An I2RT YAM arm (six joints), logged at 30 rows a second.
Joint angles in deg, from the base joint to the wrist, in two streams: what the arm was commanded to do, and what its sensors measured. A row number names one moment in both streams.
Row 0, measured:
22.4, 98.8, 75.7, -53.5, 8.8, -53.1
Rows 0 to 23, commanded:
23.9, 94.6, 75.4, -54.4, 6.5, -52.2
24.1, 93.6, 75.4, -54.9, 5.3, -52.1
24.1, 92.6, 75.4, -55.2, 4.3, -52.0
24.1, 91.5, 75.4, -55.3, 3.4, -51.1
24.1, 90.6, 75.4, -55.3, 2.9, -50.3
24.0, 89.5, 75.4, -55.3, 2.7, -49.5
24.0, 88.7, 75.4, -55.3, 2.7, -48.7
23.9, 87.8, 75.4, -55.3, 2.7, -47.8
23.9, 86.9, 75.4, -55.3, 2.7, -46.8
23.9, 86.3, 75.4, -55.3, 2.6, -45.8
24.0, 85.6, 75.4, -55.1, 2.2, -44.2
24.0, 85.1, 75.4, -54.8, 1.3, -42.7
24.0, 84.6, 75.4, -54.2, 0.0, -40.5
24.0, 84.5, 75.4, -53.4, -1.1, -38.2
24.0, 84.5, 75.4, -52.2, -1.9, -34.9
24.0, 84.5, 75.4, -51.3, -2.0, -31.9
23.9, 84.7, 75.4, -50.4, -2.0, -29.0
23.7, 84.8, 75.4, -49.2, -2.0, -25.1
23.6, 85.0, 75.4, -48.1, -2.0, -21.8
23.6, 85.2, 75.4, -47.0, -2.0, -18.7
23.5, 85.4, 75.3, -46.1, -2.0, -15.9
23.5, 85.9, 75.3, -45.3, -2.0, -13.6
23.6, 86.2, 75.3, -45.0, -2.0, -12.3
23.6, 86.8, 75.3, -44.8, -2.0, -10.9
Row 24, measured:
23.2, 85.3, 75.5, -45.2, -0.9, -21.8
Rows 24 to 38, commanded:
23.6, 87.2, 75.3, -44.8, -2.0, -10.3
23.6, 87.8, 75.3, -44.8, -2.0, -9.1
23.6, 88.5, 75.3, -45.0, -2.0, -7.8
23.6, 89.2, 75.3, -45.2, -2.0, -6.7
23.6, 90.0, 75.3, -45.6, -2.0, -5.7
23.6, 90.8, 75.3, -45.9, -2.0, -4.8
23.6, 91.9, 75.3, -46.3, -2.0, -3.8
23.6, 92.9, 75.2, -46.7, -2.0, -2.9
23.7, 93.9, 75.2, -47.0, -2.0, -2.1
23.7, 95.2, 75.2, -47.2, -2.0, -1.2
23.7, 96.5, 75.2, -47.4, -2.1, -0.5
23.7, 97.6, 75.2, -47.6, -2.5, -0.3
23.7, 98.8, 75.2, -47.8, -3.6, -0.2
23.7, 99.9, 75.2, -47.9, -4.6, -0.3
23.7, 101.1, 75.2, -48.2, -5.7, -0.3
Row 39, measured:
23.2, 98.5, 75.5, -47.7, -2.7, -3.1
